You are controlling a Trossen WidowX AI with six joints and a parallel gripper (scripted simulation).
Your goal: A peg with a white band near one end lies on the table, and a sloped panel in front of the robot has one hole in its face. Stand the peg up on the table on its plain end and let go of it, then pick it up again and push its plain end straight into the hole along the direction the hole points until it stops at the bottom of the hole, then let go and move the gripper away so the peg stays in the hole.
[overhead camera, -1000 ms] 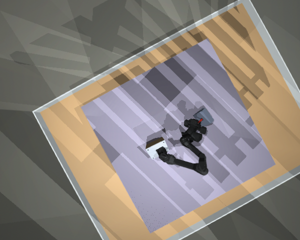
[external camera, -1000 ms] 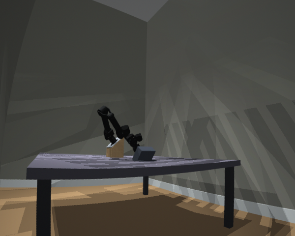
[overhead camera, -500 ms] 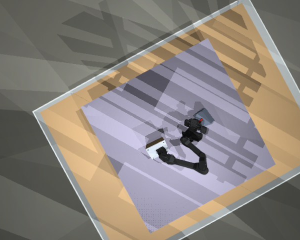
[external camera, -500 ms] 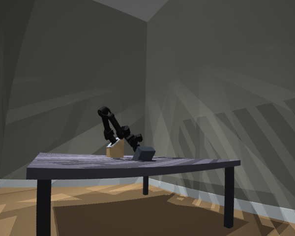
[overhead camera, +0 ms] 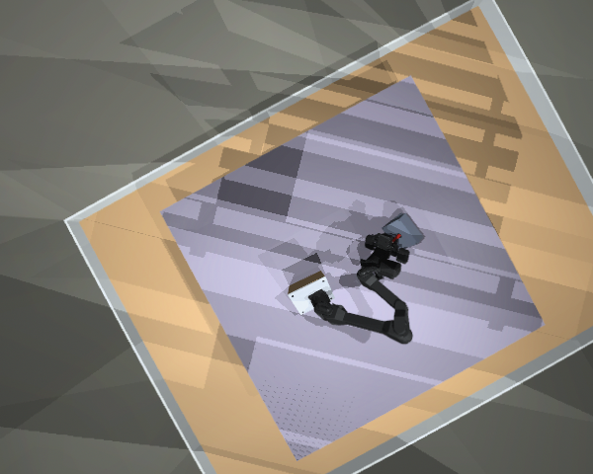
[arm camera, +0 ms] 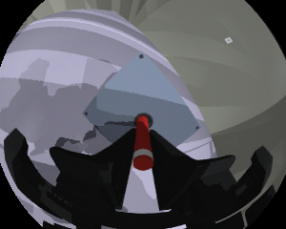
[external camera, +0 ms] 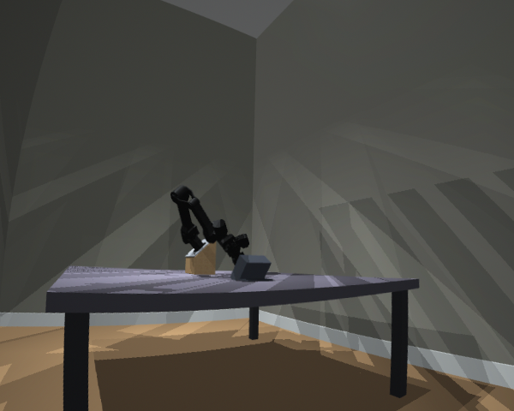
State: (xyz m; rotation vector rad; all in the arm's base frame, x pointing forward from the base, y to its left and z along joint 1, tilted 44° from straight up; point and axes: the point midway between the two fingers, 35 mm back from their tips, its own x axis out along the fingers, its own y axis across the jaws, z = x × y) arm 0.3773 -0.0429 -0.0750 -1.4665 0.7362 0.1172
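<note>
Now: gripper tip 5 cm short of the sloped panel and 3 cm above it. The rest, counted from my gripper tip: red peg: 2 cm behind, 1 cm above.
</note>
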